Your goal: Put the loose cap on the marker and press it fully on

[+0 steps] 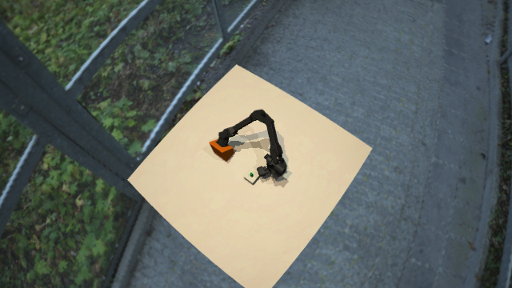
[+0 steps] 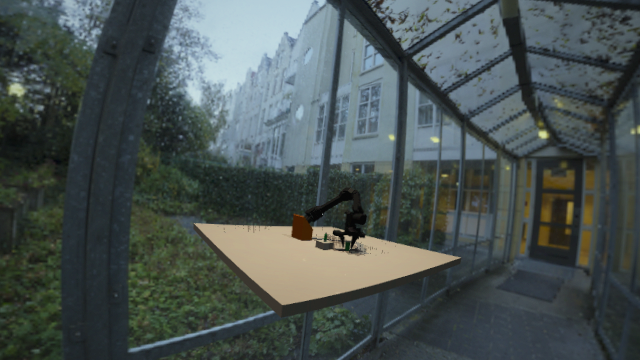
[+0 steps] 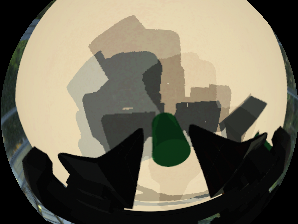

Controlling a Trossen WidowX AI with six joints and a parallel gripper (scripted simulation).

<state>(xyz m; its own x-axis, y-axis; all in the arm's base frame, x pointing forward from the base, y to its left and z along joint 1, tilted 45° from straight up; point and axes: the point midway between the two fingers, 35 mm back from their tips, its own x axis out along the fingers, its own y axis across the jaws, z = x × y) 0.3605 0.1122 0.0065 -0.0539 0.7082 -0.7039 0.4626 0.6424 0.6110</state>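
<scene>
My gripper tip is now 80 mm past the grey holder block, 110 mm to the left of it and 10 mm below it. Also, from my gripper tip: green cap 10 mm above.
</scene>
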